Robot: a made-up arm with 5 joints.
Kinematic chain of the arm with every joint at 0, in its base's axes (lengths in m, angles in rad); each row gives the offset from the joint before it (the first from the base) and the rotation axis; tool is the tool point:
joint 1: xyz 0 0 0.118 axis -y
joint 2: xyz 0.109 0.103 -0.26 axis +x
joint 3: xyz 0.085 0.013 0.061 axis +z
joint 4: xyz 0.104 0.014 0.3 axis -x
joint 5: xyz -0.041 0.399 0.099 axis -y
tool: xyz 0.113 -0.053 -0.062
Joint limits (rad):
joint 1: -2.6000..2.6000
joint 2: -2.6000..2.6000
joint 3: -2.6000..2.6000
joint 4: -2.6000..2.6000
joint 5: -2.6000..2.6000
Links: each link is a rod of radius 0.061 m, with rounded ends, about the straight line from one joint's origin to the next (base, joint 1, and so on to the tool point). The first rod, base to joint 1, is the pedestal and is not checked.
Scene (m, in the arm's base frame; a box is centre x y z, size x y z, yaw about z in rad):
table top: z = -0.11
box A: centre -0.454 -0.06 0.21 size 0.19 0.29 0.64 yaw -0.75
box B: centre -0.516 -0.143 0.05 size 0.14 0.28 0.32 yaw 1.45
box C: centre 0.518 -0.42 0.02 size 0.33 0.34 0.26 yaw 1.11
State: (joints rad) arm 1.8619 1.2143 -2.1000 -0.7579 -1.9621
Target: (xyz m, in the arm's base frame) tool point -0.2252 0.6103 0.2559
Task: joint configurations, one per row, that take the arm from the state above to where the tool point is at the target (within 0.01 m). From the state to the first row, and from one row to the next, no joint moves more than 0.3 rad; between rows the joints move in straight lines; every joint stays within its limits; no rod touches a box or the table.
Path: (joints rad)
1: 1.6283 0.9713 -2.1587 -0.7940 -1.9352
2: 1.3946 0.7284 -2.2174 -0.8302 -1.9083
3: 1.1610 0.4854 -2.2761 -0.8663 -1.8814
4: 0.9273 0.2425 -2.3348 -0.9024 -1.8545
5: 0.6937 -0.0005 -2.3935 -0.9386 -1.8276
6: 0.9240 -0.1968 -2.4451 -1.2244 -1.7689
7: 1.1543 -0.3932 -2.4968 -1.5103 -1.7102
8: 1.2936 -0.4756 -2.3724 -1.5877 -1.9116
9: 1.4329 -0.5581 -2.2481 -1.6651 -2.1130
10: 1.5722 -0.6405 -2.1237 -1.7425 -2.3143

